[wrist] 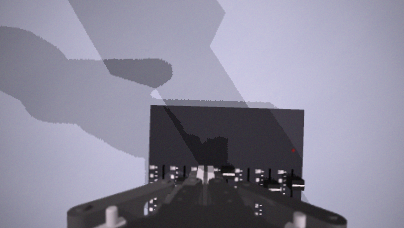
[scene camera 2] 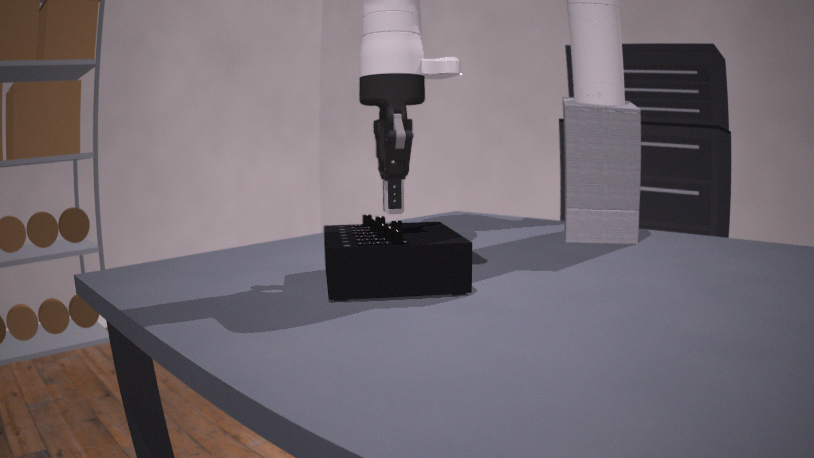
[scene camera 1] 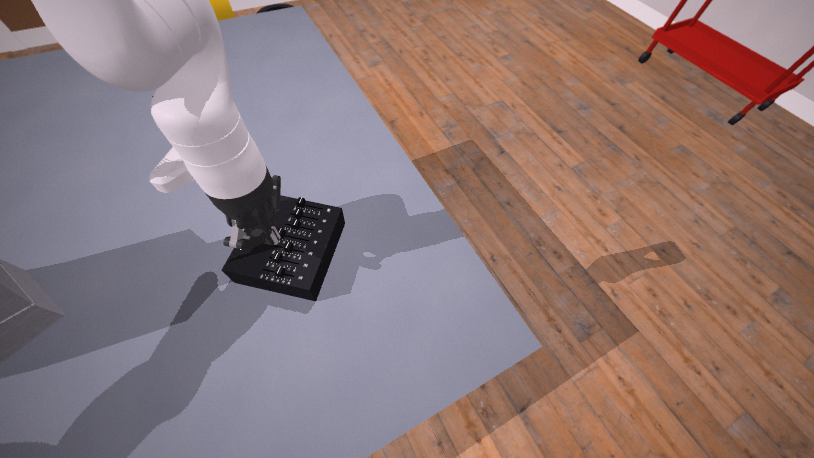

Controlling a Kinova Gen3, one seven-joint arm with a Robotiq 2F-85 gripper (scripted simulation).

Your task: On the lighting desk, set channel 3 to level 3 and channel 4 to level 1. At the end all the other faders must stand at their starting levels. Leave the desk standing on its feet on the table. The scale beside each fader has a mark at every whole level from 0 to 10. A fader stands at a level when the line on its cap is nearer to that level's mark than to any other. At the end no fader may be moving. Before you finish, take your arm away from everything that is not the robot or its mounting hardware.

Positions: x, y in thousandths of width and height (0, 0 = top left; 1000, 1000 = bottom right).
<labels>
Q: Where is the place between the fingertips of the gripper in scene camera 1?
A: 336, 525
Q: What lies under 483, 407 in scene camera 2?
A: The gripper.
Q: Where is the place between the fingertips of the gripper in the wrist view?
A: At 509, 774
</labels>
